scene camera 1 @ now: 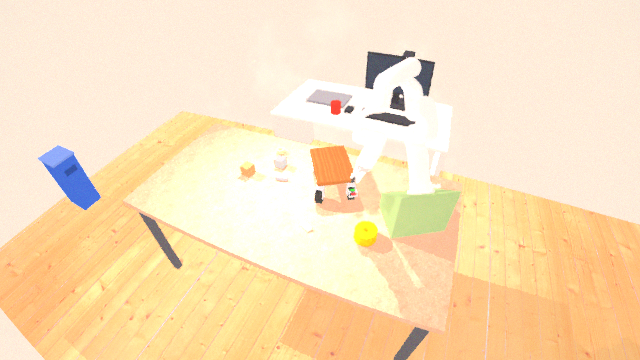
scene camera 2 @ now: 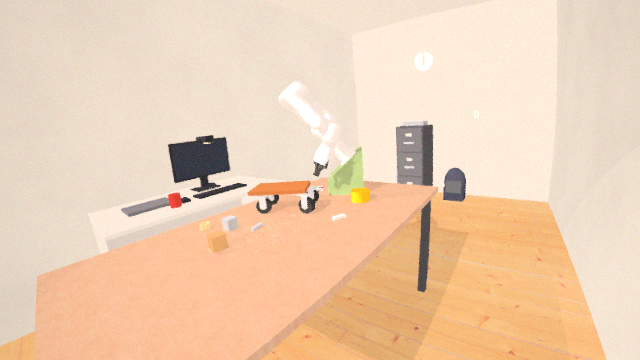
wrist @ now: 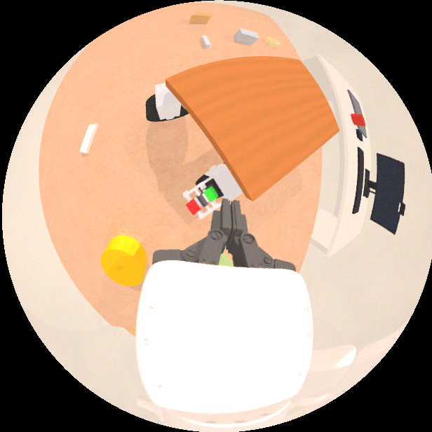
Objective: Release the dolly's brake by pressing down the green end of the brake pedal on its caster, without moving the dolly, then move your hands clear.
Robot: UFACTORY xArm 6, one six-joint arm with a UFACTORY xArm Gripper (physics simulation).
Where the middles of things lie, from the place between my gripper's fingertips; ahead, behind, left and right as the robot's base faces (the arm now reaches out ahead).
My hand is 14 cm short of the dolly [scene camera 1: 331, 165], 11 cm to the left of it and 10 cm above it. Also, from my hand: yellow cylinder [wrist: 123, 260] (12 cm behind, 21 cm to the left, 13 cm below).
